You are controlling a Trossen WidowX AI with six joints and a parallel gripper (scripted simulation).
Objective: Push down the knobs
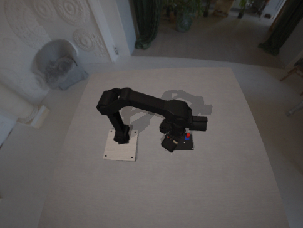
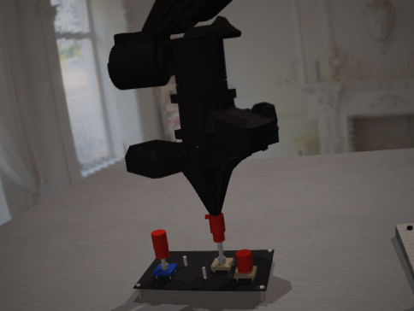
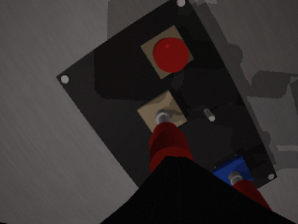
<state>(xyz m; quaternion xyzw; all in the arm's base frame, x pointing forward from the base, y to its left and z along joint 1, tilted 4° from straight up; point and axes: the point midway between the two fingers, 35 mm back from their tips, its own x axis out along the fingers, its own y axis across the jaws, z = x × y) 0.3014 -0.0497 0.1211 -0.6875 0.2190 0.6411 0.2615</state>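
The tan potentiometer lies 4 cm below my gripper tip. The rest, counted from my gripper tip: blue potentiometer 7 cm ahead, 4 cm below, 2 cm to the left.
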